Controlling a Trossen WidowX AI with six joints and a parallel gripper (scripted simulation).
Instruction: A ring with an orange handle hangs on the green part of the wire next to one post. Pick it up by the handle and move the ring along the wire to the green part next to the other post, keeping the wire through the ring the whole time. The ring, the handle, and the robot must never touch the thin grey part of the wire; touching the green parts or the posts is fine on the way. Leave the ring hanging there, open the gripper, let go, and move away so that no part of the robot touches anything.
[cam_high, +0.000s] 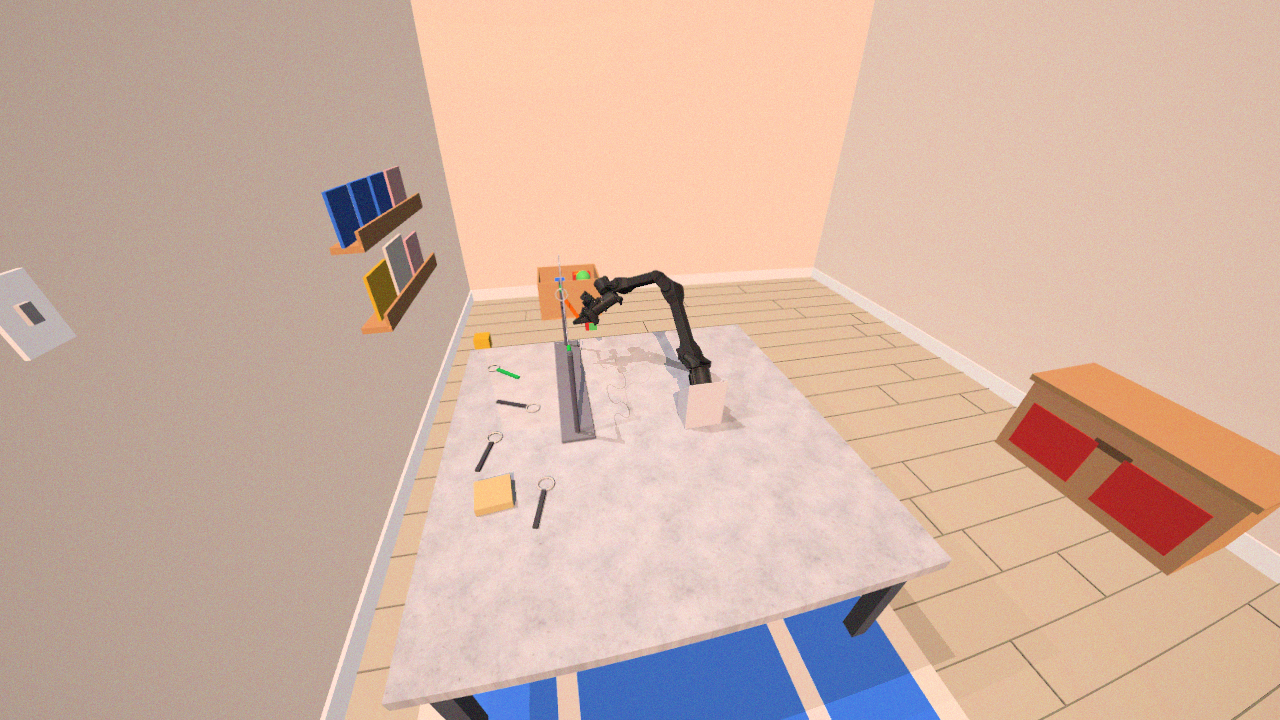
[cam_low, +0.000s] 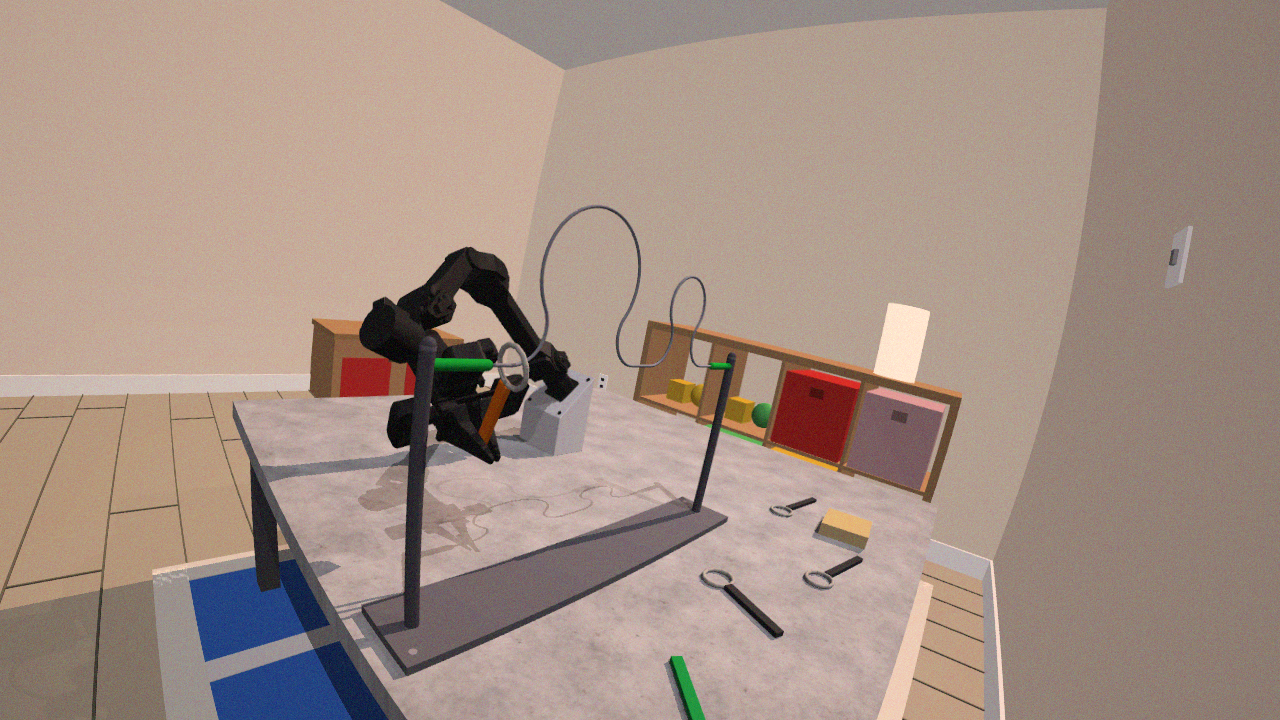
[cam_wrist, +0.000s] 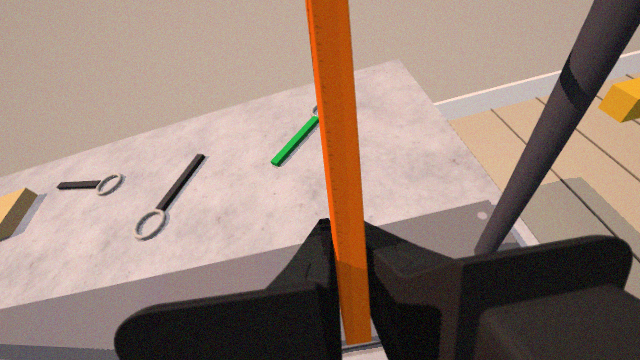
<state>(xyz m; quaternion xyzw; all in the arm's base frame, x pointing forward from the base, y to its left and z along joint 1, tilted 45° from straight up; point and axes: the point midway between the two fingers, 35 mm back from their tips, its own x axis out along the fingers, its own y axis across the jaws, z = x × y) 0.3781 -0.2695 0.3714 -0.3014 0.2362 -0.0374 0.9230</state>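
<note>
My gripper tip is now 80 mm below the ring with orange handle, 10 mm to the left of it and 10 mm short of it. The rest, counted from my gripper tip: green-handled ring 310 mm ahead, 170 mm below, 40 mm to the left; then tan block 690 mm to the left, 250 mm ahead, 160 mm below.
</note>
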